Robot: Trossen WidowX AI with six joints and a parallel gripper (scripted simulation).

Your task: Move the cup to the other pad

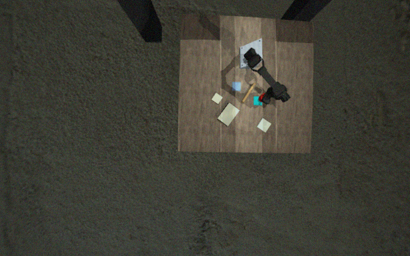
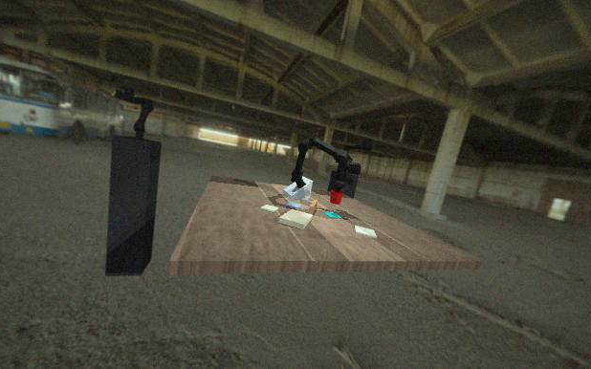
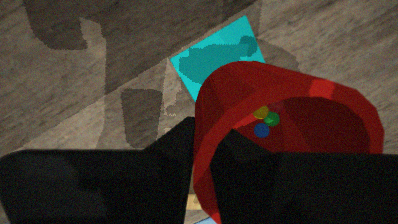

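Now: the teal pad 30 mm ahead of my gripper tip, 10 mm to the right of it and 120 mm below it. From my gripper tip the other things lie so: tan wooden stick 40 mm behind, 120 mm to the right, 100 mm below; light blue pad 100 mm behind, 220 mm to the right, 120 mm below; red cup 30 mm ahead, 20 mm to the right.
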